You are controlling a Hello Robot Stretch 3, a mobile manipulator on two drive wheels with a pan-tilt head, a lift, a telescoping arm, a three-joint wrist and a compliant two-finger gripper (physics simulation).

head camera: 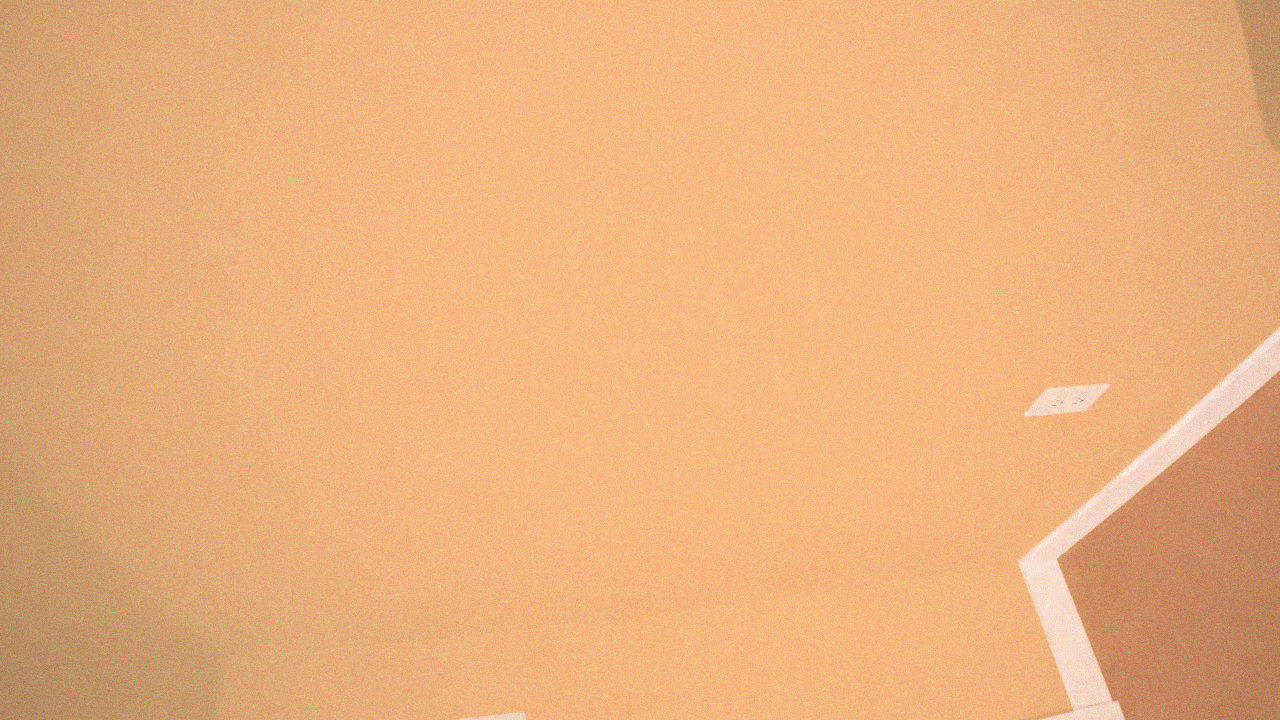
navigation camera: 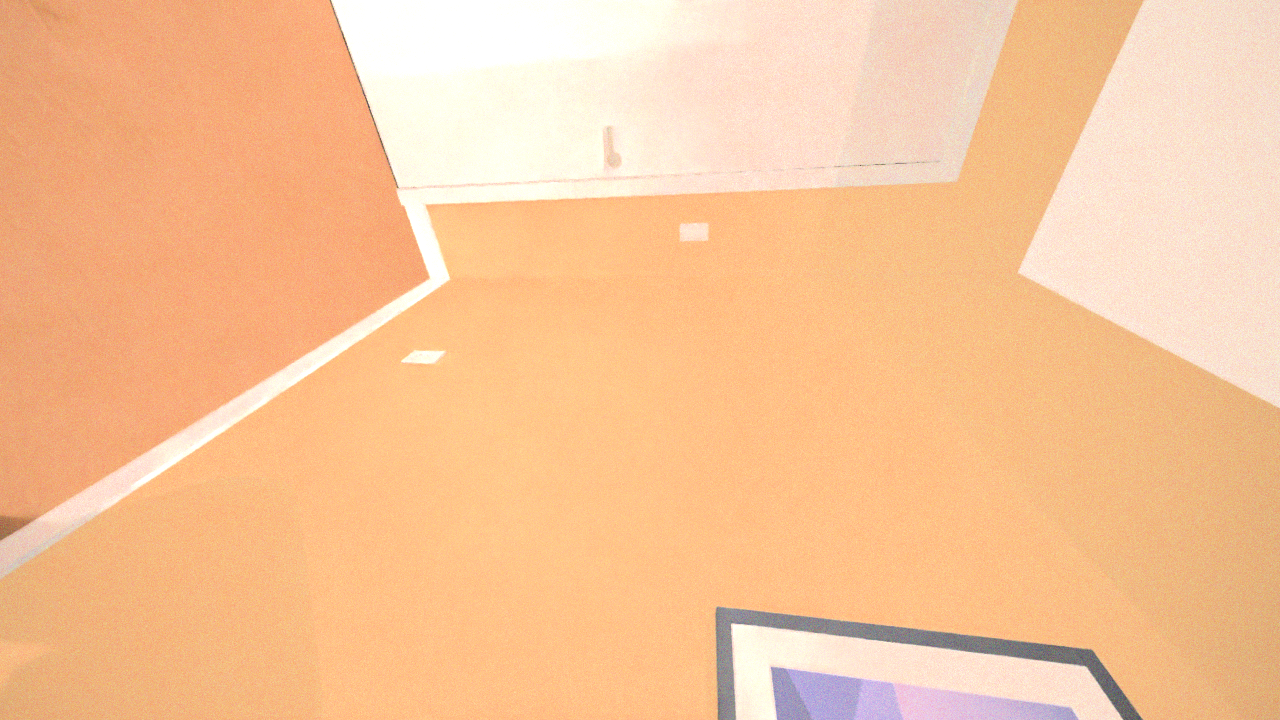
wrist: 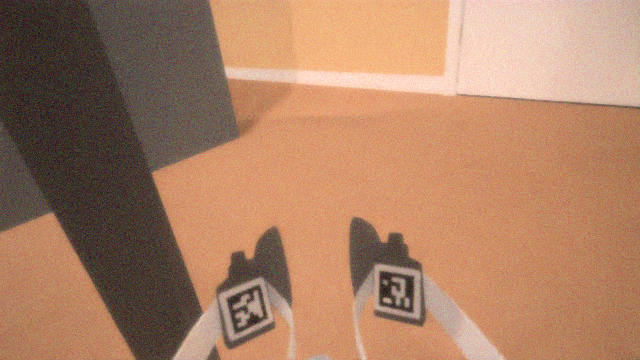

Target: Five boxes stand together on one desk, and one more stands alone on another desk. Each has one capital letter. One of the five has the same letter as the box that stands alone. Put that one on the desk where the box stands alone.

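Places are measured from the robot's base along level axes (x ahead, y left, z up), in millimetres.
Pixels of known places: gripper, fingertip midpoint: [wrist: 318, 249].
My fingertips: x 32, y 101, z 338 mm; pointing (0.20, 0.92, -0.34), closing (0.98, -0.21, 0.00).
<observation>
For each thing: its top centre in the pictures, then the offset to it from my fingertips. "pt": a spot on its surface instead.
- dark grey panelled piece, surface spot: [wrist: 170, 75] pt dx -215, dy +1146, dz -33 mm
- wall outlet, middle of its top: [head camera: 1035, 403] [navigation camera: 441, 357] dx +1146, dy -39, dz +119 mm
My gripper [wrist: 318, 249] is open in the wrist view, with its two dark fingertips apart and orange-brown floor showing between them. None of the lettered boxes shows in the head, navigation or wrist view. Neither desk can be made out in these views.
A dark grey panelled piece [wrist: 170, 75] stands on the floor at upper left, behind a dark post [wrist: 115, 165]. A white door [wrist: 550, 50] [navigation camera: 716, 107] is beyond. A framed picture [navigation camera: 726, 667] hangs on the wall. A wall outlet [head camera: 1066, 400] [navigation camera: 423, 357] sits near the white baseboard [head camera: 1154, 456] [navigation camera: 223, 416].
</observation>
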